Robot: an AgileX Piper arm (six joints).
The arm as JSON. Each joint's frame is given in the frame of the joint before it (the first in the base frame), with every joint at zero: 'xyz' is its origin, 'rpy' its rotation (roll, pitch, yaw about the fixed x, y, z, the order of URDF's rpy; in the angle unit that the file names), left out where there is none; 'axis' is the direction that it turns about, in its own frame. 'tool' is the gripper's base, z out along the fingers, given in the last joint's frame.
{
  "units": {
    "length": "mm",
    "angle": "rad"
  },
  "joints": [
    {
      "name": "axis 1",
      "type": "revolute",
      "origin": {
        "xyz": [
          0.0,
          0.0,
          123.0
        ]
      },
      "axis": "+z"
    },
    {
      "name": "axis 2",
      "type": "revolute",
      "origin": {
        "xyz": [
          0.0,
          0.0,
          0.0
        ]
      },
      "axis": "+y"
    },
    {
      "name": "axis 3",
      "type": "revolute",
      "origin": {
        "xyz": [
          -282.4,
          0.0,
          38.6
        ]
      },
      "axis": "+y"
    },
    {
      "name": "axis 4",
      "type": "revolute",
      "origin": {
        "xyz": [
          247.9,
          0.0,
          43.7
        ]
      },
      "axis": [
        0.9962,
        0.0,
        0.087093
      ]
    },
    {
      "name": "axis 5",
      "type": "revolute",
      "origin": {
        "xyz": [
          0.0,
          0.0,
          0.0
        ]
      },
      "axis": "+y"
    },
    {
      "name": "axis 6",
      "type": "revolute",
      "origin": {
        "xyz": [
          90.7,
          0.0,
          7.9
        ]
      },
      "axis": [
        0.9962,
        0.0,
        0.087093
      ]
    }
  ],
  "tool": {
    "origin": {
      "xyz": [
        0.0,
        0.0,
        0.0
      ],
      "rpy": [
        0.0,
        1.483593,
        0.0
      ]
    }
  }
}
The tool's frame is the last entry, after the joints.
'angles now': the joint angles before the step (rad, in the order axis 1, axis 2, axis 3, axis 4, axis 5, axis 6). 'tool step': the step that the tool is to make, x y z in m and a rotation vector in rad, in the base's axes. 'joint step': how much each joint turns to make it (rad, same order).
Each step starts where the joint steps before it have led.
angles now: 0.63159, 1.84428, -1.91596, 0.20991, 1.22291, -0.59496
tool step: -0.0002, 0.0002, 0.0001, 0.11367, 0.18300, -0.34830
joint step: 0.00010, -0.00010, -0.00006, 0.00287, 0.00013, 0.40866
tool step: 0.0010, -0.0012, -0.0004, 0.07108, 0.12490, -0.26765
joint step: -0.00001, 0.00012, 0.00017, -0.01855, -0.00027, 0.30956
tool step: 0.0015, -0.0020, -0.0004, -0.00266, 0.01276, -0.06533
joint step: -0.00013, -0.00013, 0.00003, -0.02906, 0.00012, 0.07055
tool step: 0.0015, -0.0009, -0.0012, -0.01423, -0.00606, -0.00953
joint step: -0.00002, 0.00265, -0.00042, -0.01896, 0.00018, 0.00759
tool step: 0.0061, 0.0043, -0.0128, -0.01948, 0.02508, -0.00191
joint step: 0.00006, 0.03151, -0.00005, -0.00185, 0.00002, 0.00197
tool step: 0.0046, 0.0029, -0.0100, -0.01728, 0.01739, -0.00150
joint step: -0.00005, 0.02403, 0.00015, -0.00419, -0.00009, 0.00109
